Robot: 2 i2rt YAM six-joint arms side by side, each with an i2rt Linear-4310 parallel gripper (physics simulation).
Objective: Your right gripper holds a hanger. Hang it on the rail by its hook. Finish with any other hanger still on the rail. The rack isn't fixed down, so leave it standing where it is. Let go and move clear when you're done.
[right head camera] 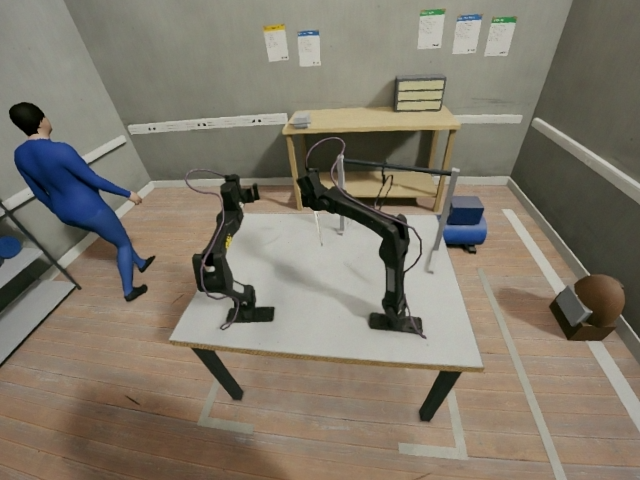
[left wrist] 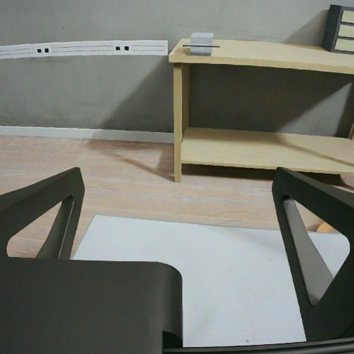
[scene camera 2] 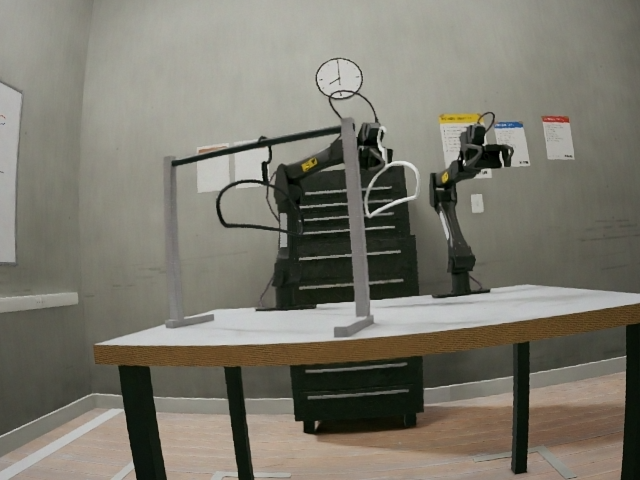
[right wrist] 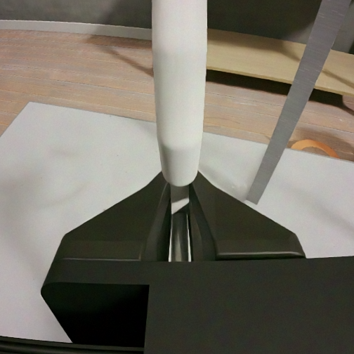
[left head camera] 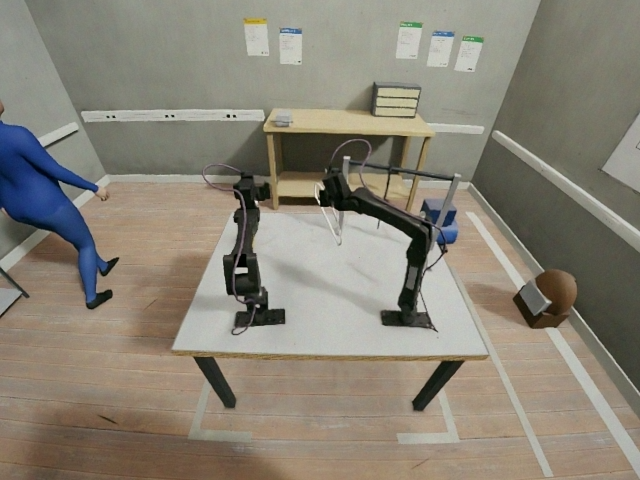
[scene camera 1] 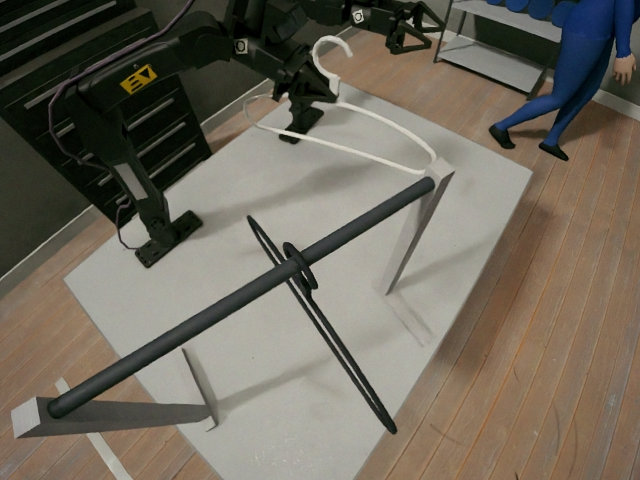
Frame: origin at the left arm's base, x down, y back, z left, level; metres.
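Where they show: left gripper, fingertip midpoint: (right head camera: 245, 185) (scene camera 2: 497, 149) (scene camera 1: 438, 36); right gripper, fingertip midpoint: (scene camera 2: 386, 163) (scene camera 1: 337, 99); left arm's base, link origin: (right head camera: 250, 315) (scene camera 2: 461, 295) (left head camera: 260, 318) (scene camera 1: 301, 125); right arm's base, link origin: (right head camera: 395, 323) (scene camera 2: 285, 309) (left head camera: 405, 319) (scene camera 1: 169, 238).
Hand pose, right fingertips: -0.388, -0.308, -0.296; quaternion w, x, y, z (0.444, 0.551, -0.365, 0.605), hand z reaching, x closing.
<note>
Things, the pixels of their top centre, and the offset from my right fingertips, as dx, dy, dz. "spot": a spot on its surface instead. Level surfaces: height alone.
- rail, surface spot: (scene camera 1: 206, 319) (scene camera 2: 224, 147) spot: -0.044, -0.092, -0.412
- rack's right-hand post, surface spot: (scene camera 2: 356, 232) spot: +0.194, -0.228, -0.128
- dark hanger, surface spot: (scene camera 1: 391, 424) spot: +0.102, -0.308, -0.392
- white table, surface height: dx +0.388
My right gripper (scene camera 1: 336, 97) (right wrist: 179, 176) is shut on the neck of the white hanger (scene camera 1: 351, 150) (scene camera 2: 417, 180) (right wrist: 180, 100), whose hook stands up above the fingers. The hanger is off the rail (scene camera 1: 206, 319) (scene camera 2: 222, 151), outside the rack's right-hand post (scene camera 2: 356, 232) in scene camera 2. In scene camera 1 its far end appears close to that post's top; I cannot tell whether they touch. A dark hanger (scene camera 1: 391, 424) (scene camera 2: 218, 206) hangs by its hook around the middle of the rail. The rack stands upright. My left gripper (scene camera 1: 436, 33) (left wrist: 177, 177) is open and empty, away from the rack.
The rack's other post (scene camera 1: 124, 415) (scene camera 2: 173, 248) stands near the table's side edge. Both arms are mounted on the white table (left head camera: 330, 330) (scene camera 2: 439, 322). A wooden shelf unit (left head camera: 341, 122) stands behind the table, and a person in blue (left head camera: 36, 170) is at the left in the left head camera.
</note>
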